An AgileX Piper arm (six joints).
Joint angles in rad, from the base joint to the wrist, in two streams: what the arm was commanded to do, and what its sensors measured. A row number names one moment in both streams.
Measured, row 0: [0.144 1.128 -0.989 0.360 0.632 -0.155]
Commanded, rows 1 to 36: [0.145 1.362 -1.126 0.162 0.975 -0.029]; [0.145 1.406 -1.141 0.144 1.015 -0.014]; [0.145 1.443 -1.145 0.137 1.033 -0.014]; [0.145 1.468 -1.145 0.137 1.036 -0.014]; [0.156 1.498 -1.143 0.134 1.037 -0.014]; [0.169 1.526 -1.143 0.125 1.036 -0.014]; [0.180 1.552 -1.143 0.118 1.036 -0.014]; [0.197 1.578 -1.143 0.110 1.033 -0.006]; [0.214 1.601 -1.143 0.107 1.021 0.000]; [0.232 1.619 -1.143 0.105 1.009 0.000]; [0.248 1.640 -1.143 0.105 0.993 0.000]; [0.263 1.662 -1.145 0.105 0.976 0.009]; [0.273 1.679 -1.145 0.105 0.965 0.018]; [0.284 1.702 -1.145 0.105 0.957 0.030]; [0.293 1.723 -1.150 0.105 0.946 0.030]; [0.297 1.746 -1.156 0.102 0.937 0.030]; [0.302 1.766 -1.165 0.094 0.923 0.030]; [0.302 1.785 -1.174 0.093 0.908 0.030]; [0.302 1.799 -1.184 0.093 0.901 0.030]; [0.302 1.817 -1.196 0.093 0.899 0.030]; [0.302 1.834 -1.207 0.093 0.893 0.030]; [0.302 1.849 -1.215 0.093 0.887 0.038]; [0.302 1.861 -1.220 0.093 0.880 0.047]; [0.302 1.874 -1.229 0.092 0.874 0.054]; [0.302 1.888 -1.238 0.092 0.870 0.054]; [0.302 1.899 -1.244 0.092 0.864 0.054]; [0.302 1.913 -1.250 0.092 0.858 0.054]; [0.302 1.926 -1.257 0.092 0.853 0.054]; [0.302 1.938 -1.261 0.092 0.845 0.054]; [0.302 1.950 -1.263 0.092 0.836 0.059]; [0.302 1.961 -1.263 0.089 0.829 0.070]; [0.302 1.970 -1.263 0.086 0.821 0.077]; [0.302 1.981 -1.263 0.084 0.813 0.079]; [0.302 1.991 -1.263 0.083 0.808 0.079]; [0.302 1.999 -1.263 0.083 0.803 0.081]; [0.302 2.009 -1.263 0.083 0.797 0.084]
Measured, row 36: [0.301 1.977 -1.255 0.095 0.827 0.071]
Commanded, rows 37 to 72: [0.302 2.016 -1.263 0.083 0.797 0.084]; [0.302 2.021 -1.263 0.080 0.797 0.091]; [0.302 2.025 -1.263 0.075 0.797 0.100]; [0.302 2.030 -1.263 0.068 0.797 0.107]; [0.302 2.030 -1.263 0.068 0.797 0.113]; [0.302 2.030 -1.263 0.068 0.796 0.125]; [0.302 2.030 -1.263 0.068 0.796 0.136]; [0.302 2.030 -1.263 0.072 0.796 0.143]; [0.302 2.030 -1.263 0.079 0.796 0.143]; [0.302 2.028 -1.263 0.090 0.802 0.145]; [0.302 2.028 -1.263 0.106 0.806 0.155]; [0.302 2.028 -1.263 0.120 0.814 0.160]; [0.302 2.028 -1.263 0.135 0.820 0.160]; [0.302 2.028 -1.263 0.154 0.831 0.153]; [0.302 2.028 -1.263 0.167 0.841 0.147]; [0.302 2.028 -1.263 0.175 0.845 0.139]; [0.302 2.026 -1.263 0.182 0.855 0.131]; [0.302 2.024 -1.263 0.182 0.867 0.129]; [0.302 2.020 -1.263 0.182 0.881 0.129]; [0.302 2.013 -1.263 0.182 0.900 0.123]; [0.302 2.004 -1.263 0.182 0.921 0.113]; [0.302 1.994 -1.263 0.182 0.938 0.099]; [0.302 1.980 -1.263 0.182 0.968 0.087]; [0.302 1.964 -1.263 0.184 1.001 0.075]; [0.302 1.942 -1.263 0.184 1.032 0.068]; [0.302 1.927 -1.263 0.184 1.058 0.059]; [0.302 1.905 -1.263 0.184 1.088 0.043]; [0.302 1.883 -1.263 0.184 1.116 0.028]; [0.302 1.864 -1.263 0.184 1.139 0.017]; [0.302 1.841 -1.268 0.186 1.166 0.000]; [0.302 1.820 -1.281 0.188 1.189 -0.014]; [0.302 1.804 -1.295 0.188 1.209 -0.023]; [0.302 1.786 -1.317 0.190 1.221 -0.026]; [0.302 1.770 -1.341 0.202 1.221 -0.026]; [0.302 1.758 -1.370 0.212 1.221 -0.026]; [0.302 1.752 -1.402 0.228 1.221 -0.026]
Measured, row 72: [0.301 1.803 -1.312 0.189 1.201 -0.007]
